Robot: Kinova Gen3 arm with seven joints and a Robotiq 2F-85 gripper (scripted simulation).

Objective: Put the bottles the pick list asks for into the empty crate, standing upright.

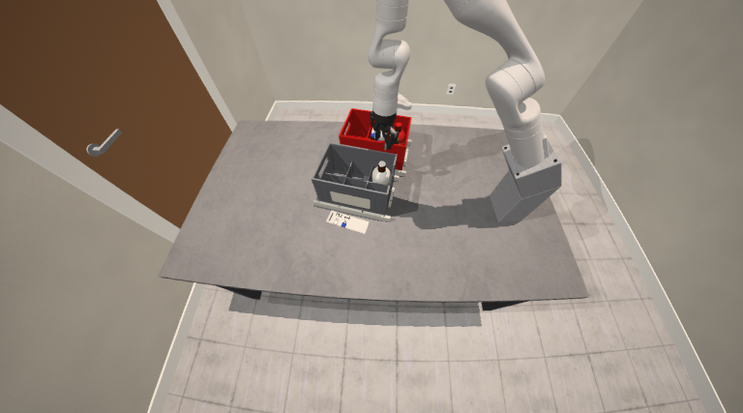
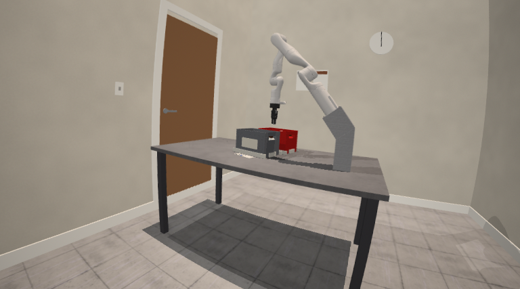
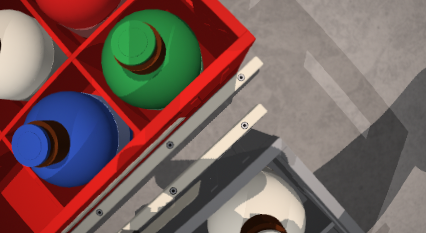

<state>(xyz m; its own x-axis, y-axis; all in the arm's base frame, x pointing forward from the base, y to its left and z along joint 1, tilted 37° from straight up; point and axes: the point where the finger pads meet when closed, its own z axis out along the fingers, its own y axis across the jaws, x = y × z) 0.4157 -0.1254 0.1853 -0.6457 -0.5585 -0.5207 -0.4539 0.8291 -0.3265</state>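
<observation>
Right now the red crate is 3 cm ahead of my hand, 15 cm to the right of it and 16 cm below it. Round my hand: blue-label bottle 3 cm ahead, 11 cm to the right, 15 cm below; green-label bottle 5 cm behind, 9 cm to the right, 15 cm below; grey crate 9 cm ahead, 7 cm to the left, 16 cm below.
</observation>
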